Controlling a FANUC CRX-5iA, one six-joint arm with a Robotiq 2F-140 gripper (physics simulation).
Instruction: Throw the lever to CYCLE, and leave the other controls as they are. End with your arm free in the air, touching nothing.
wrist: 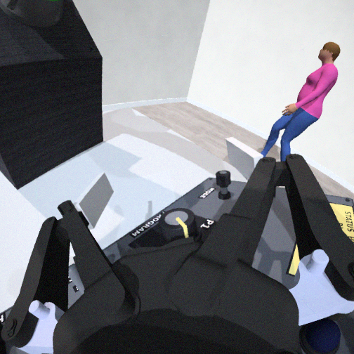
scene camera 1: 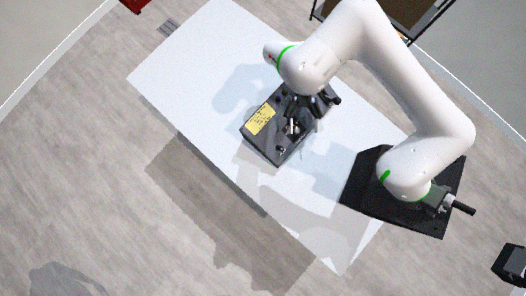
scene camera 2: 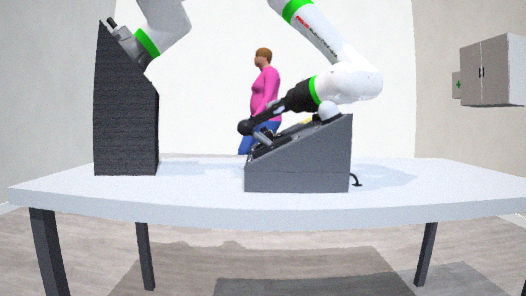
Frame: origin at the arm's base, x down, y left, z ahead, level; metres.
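Where they show: gripper, fingertip midpoint: [scene camera 1: 303, 133] [scene camera 2: 254, 116]; arm's base at its link origin: [scene camera 2: 129, 58].
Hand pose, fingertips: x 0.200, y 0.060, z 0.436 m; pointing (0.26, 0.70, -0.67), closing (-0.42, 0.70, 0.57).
Observation:
Each offset is from my fingertips to the top centre of the thing. "*": to the spot under its first point. Level surfaces: height alone.
The grey control box [scene camera 1: 267, 145] [scene camera 2: 300, 172] stands on the table. Its lever, with a black ball @[dx +0.011, dy -0.247, dz -0.013 m] [scene camera 1: 336, 101] [scene camera 2: 244, 126] on a grey rod, leans up and out over the low front end of the sloped panel. The lever does not show in the wrist view, and its position labels cannot be read. My gripper [scene camera 1: 304, 126] [wrist: 166, 166] is open, with nothing between its fingers. It is low over the low end of the panel; in scene camera 2 its fingers overlap the lever's ball, and contact cannot be told. The PROGRAM knob [wrist: 179, 223] and MODE switch [wrist: 223, 185] show below the fingertips.
A yellow plate @[* dx +0.006, dy +0.079, dz +0.190 m] [scene camera 1: 261, 118], a white dome @[* dx -0.016, dy -0.277, dz +0.191 m] [scene camera 2: 330, 111] and a dark blue button [wrist: 320, 336] are on the box. The black pedestal [scene camera 1: 365, 175] [scene camera 2: 125, 125] [wrist: 50, 105] carries the arm's base. A person in pink [scene camera 2: 270, 90] [wrist: 320, 90] stands beyond the table @[dx +0.176 m] [scene camera 1: 185, 65].

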